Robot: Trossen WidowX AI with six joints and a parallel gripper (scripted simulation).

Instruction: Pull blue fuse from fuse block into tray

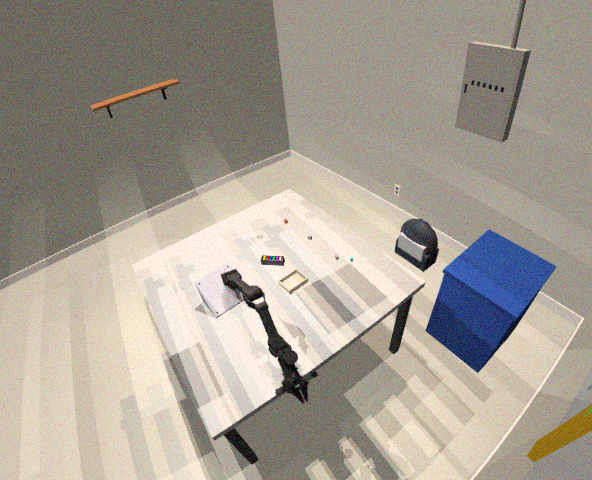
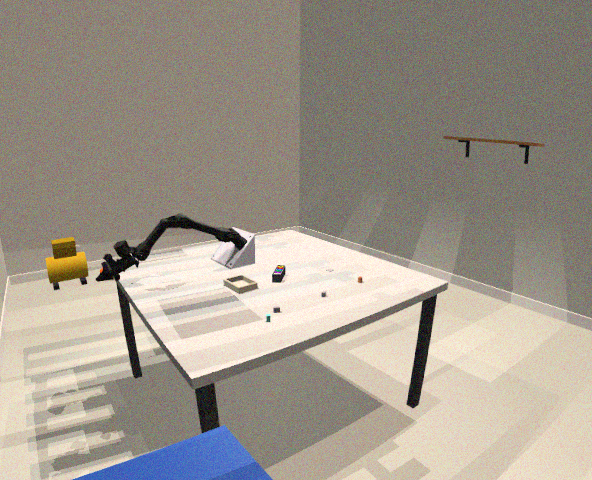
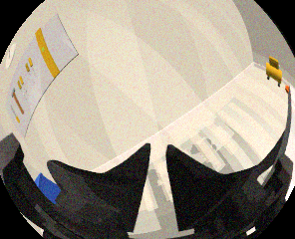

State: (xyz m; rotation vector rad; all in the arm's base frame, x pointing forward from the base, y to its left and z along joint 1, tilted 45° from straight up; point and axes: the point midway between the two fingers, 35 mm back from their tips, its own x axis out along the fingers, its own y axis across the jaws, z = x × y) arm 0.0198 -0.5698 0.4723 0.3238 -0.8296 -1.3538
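Right now the blue fuse is 840 mm to the left of my gripper tip, 280 mm ahead of it and 10 mm below it. From my gripper tip the other things lie so: tray (620 mm to the left, 300 mm ahead, 30 mm below).
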